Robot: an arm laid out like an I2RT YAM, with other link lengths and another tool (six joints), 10 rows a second.
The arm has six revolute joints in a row. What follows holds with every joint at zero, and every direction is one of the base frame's. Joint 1 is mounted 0.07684 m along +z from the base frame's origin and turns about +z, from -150 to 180 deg. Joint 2 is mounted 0.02 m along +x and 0.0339 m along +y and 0.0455 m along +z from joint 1 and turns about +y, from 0 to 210 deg. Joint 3 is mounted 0.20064 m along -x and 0.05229 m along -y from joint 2 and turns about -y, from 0 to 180 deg. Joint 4 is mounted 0.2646 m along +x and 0.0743 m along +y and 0.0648 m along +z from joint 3 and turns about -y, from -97 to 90 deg. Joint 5 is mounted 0.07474 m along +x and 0.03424 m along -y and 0.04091 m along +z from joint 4 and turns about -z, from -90 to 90 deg. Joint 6 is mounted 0.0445 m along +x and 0.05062 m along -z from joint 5 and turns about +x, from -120 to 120 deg. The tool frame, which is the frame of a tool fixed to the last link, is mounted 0.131 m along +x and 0.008 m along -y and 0.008 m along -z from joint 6; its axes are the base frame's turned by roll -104.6, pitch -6.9 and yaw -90 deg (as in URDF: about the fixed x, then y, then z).
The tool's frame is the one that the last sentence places.
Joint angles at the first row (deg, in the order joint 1, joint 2, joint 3, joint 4, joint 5, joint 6):
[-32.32, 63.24, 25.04, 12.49, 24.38, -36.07]
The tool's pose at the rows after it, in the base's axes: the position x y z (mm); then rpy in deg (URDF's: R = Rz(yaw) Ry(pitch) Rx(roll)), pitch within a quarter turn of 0, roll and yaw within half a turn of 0:
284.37, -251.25, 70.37, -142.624, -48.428, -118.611
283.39, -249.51, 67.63, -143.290, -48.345, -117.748
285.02, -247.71, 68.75, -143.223, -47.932, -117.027
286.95, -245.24, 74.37, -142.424, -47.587, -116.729
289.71, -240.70, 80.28, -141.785, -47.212, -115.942
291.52, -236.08, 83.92, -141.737, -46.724, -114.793
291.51, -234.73, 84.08, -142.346, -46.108, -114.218
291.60, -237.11, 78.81, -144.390, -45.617, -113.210
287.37, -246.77, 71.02, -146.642, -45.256, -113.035
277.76, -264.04, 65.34, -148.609, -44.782, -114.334
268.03, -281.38, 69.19, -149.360, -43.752, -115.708
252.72, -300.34, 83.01, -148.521, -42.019, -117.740
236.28, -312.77, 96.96, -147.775, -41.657, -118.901
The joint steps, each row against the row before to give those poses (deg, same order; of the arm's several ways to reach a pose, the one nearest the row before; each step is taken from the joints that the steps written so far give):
[0.00, -0.63, -1.58, 0.05, -0.24, -0.51]
[0.01, -0.37, -0.50, -0.27, -0.35, -0.13]
[-0.01, -0.63, 0.00, -0.63, -0.87, 0.02]
[0.11, -1.67, 0.00, -1.16, -0.88, 0.00]
[0.42, -1.94, 0.00, -1.55, -0.94, 0.00]
[0.33, -1.71, 0.00, -1.75, -0.98, 0.07]
[0.02, -0.33, 0.44, -1.42, -0.35, 0.48]
[-0.31, 2.11, 1.31, -0.81, 0.00, 0.35]
[-1.72, 2.96, 1.33, 0.04, -0.31, -0.07]
[-3.22, 3.07, 1.84, -0.19, -0.54, -0.10]
[-3.82, 1.04, 2.36, -1.99, -2.10, -0.29]
[-5.44, -1.68, 2.25, -3.70, -4.35, -0.57]
[-4.57, -2.86, 0.92, -3.08, -3.61, -1.61]

